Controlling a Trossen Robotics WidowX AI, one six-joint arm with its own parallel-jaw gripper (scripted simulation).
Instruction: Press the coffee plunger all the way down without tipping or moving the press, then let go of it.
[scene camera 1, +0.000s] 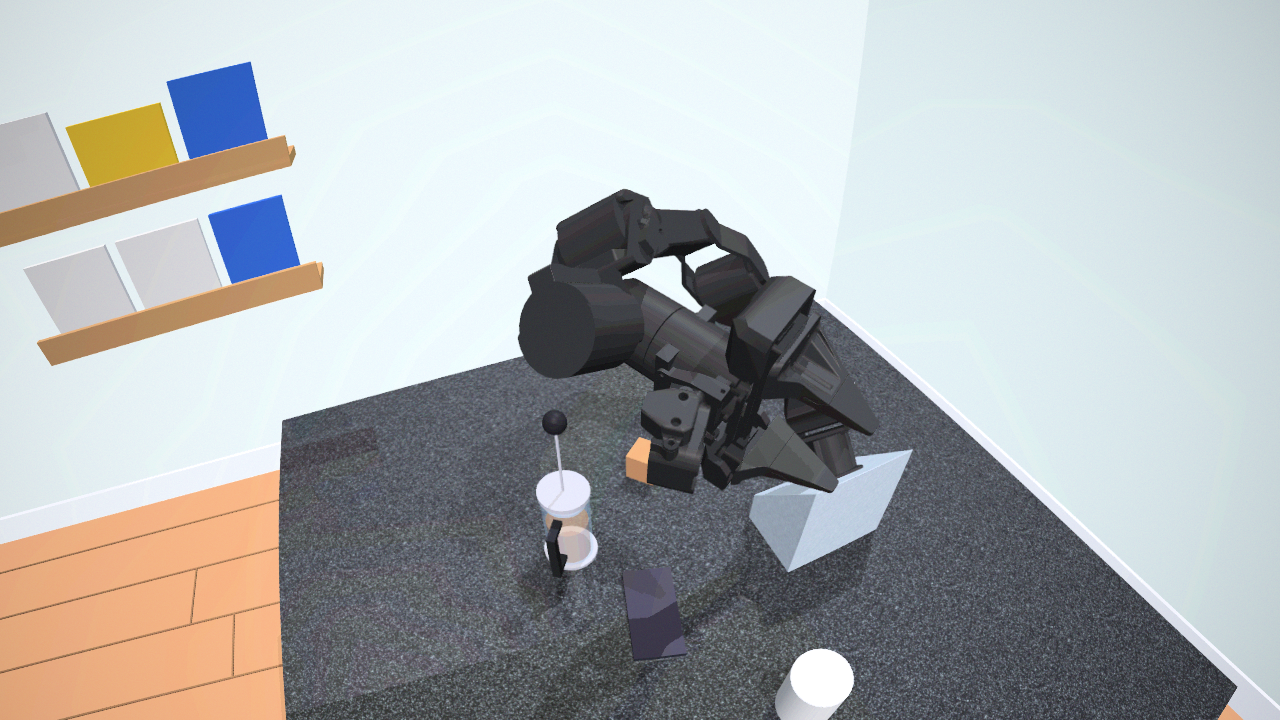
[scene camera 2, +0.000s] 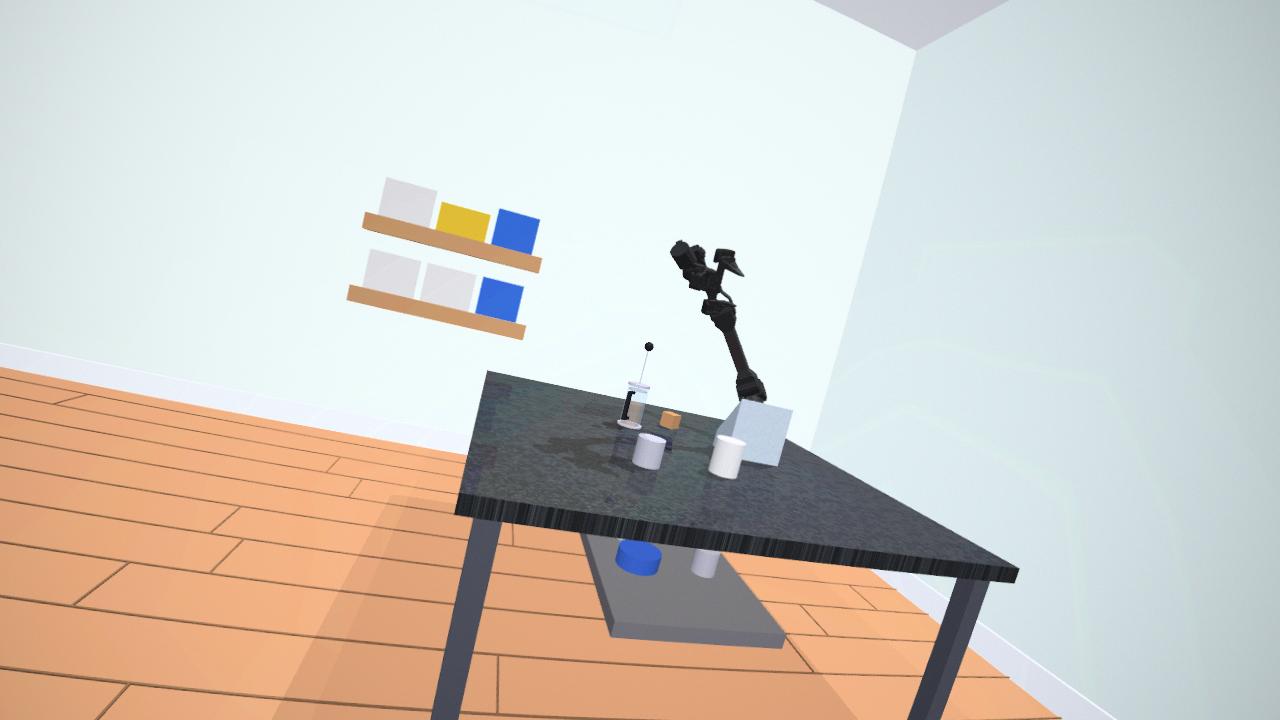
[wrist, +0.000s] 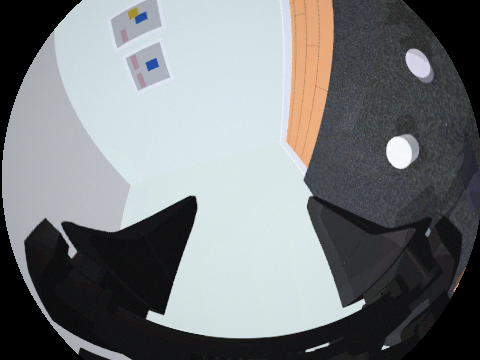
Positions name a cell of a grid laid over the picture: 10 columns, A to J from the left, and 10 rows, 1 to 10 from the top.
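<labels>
I can see my gripper in scene camera 1 (G7), and a glass coffee press is visible in scene camera 1 (E7) too. My gripper is there in scene camera 2 (F5), as the glass coffee press is in scene camera 2 (E6). My gripper also appears in the wrist view (F6). The glass coffee press is out of frame in the wrist view.
</labels>
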